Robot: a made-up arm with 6 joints.
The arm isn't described. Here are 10 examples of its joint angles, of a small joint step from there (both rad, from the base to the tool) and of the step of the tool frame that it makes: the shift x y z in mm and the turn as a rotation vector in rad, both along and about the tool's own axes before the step.
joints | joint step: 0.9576 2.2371 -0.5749 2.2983 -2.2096 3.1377 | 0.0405 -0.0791 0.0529 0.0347 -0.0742 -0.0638
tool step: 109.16 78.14 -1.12 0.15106 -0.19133 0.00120
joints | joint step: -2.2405 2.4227 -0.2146 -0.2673 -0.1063 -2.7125 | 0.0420 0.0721 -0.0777 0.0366 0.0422 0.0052
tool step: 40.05 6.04 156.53 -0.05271 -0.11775 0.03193
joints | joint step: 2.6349 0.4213 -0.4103 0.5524 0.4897 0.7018 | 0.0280 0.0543 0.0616 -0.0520 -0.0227 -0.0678
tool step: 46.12 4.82 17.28 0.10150 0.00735 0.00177
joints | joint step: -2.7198 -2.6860 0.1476 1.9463 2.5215 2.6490 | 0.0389 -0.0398 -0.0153 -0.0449 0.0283 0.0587
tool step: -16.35 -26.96 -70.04 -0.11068 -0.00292 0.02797
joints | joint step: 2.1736 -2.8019 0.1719 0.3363 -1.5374 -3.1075 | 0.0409 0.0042 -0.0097 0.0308 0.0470 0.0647
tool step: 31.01 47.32 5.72 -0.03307 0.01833 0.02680
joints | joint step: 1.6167 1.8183 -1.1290 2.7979 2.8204 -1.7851 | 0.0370 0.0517 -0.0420 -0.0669 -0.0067 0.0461
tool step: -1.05 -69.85 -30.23 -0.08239 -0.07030 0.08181
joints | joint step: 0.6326 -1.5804 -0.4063 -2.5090 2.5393 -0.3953 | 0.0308 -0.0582 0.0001 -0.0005 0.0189 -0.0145
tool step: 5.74 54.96 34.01 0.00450 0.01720 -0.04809
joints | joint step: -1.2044 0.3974 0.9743 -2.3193 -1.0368 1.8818 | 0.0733 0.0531 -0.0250 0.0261 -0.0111 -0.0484
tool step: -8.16 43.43 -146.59 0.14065 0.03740 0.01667
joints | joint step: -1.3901 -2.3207 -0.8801 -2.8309 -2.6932 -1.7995 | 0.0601 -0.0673 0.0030 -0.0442 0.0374 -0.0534
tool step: 48.18 23.17 -43.64 -0.04602 0.02475 -0.03917
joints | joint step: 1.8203 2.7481 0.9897 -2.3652 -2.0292 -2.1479 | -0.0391 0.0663 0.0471 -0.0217 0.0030 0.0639
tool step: -40.13 26.31 34.27 -0.07347 0.05917 -0.02239
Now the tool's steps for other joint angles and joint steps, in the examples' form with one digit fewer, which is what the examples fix.
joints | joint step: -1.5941 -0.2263 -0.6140 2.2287 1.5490 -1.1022 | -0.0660 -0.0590 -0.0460 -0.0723 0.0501 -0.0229
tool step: -55.1 46.7 -26.2 0.0477 -0.0837 -0.0494
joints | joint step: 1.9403 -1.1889 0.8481 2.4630 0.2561 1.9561 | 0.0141 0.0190 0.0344 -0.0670 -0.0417 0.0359
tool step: 0.2 23.7 18.5 0.0403 -0.0009 0.0622
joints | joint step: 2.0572 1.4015 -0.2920 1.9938 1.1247 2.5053 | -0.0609 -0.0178 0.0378 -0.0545 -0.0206 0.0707
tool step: -75.7 38.9 -12.7 -0.0679 0.0415 0.1255
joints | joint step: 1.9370 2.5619 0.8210 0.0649 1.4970 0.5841 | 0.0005 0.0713 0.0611 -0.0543 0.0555 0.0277
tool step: -53.8 22.7 -28.1 -0.0249 -0.0072 -0.0699
